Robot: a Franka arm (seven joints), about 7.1 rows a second.
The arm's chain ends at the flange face. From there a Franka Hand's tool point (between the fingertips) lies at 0.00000 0.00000 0.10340 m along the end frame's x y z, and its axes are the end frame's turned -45 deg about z.
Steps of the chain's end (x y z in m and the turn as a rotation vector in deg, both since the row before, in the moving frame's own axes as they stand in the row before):
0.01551, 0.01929, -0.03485, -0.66, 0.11, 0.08
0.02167, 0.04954, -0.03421, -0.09, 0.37, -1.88
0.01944, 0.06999, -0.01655, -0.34, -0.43, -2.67
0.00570, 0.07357, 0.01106, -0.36, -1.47, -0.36
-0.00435, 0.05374, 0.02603, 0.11, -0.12, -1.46
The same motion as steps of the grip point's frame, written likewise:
-0.00338, 0.02559, -0.03486, -0.54, -0.39, 0.08
-0.01934, 0.05093, -0.03421, -0.33, 0.20, -1.88
-0.03673, 0.06314, -0.01655, 0.06, -0.54, -2.67
-0.05033, 0.05464, 0.01102, 0.78, -1.29, -0.36
-0.04109, 0.03463, 0.02603, 0.16, -0.01, -1.46

